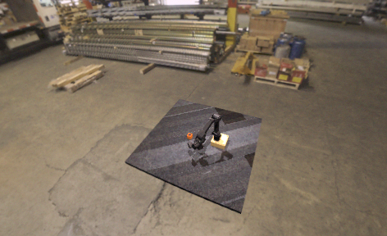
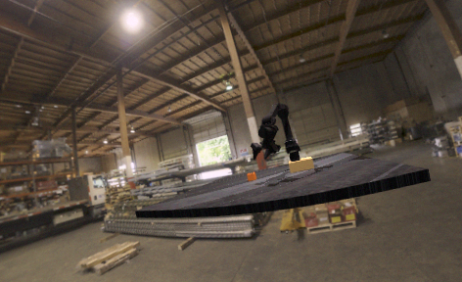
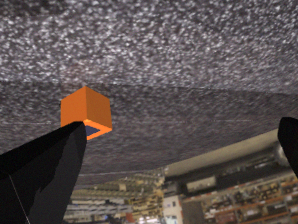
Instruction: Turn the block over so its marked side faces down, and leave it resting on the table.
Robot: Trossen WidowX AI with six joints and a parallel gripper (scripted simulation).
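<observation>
The orange block is 130 mm ahead of my gripper tip, 170 mm to the right of it and 110 mm below it.
</observation>
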